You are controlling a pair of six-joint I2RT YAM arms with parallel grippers.
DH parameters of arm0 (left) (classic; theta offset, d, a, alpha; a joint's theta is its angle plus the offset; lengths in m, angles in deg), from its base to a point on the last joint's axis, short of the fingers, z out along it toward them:
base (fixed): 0 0 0 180
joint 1: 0 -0.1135 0.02 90
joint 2: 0 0 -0.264 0
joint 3: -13.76 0 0.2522 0
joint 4: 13.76 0 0.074 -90
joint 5: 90 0 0 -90
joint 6: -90 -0.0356 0 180
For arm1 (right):
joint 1: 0 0.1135 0.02 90
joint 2: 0 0 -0.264 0
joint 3: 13.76 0 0.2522 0
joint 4: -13.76 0 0.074 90
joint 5: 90 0 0 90
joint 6: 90 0.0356 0 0
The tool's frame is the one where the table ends.
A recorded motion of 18 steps. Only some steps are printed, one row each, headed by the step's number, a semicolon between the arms.
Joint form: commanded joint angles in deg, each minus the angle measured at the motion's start. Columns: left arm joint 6, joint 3, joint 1, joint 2, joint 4, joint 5; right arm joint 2, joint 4, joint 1, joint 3, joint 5, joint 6.
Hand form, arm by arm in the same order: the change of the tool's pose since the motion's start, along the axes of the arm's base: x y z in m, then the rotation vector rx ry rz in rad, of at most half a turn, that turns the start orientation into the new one. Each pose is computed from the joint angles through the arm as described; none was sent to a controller.
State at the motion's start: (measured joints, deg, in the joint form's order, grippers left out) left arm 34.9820 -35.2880 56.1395 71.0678 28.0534 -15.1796; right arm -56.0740 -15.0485 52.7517 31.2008 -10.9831 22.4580
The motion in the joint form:
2: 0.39 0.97 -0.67 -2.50 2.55 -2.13; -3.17 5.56 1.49 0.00 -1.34 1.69
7: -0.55 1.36 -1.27 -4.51 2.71 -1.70; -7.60 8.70 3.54 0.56 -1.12 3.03
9: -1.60 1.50 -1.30 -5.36 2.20 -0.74; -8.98 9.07 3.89 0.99 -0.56 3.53
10: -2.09 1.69 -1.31 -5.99 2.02 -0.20; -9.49 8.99 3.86 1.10 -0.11 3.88
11: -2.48 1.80 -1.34 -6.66 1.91 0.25; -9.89 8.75 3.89 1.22 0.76 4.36
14: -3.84 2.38 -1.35 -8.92 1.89 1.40; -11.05 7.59 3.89 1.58 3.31 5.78
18: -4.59 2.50 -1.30 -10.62 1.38 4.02; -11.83 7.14 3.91 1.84 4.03 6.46
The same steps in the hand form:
2: -0.0027 0.0107 0.0018 0.0304 -0.0164 0.0337; 0.0020 0.0132 -0.0022 0.0508 0.0086 0.0262
7: -0.0033 0.0148 0.0061 0.0132 -0.0281 0.0271; 0.0024 0.0276 -0.0099 0.0455 0.0321 0.0443
9: -0.0040 0.0150 0.0084 -0.0043 -0.0317 0.0046; 0.0036 0.0313 -0.0120 0.0361 0.0392 0.0371
10: -0.0048 0.0156 0.0095 -0.0140 -0.0330 -0.0068; 0.0045 0.0319 -0.0134 0.0283 0.0442 0.0264
11: -0.0055 0.0162 0.0111 -0.0243 -0.0356 -0.0157; 0.0052 0.0323 -0.0146 0.0180 0.0472 0.0097
14: -0.0085 0.0194 0.0150 -0.0476 -0.0443 -0.0451; 0.0073 0.0326 -0.0188 -0.0184 0.0590 -0.0409
18: -0.0108 0.0197 0.0197 -0.0946 -0.0376 -0.0798; 0.0084 0.0335 -0.0210 -0.0334 0.0692 -0.0581

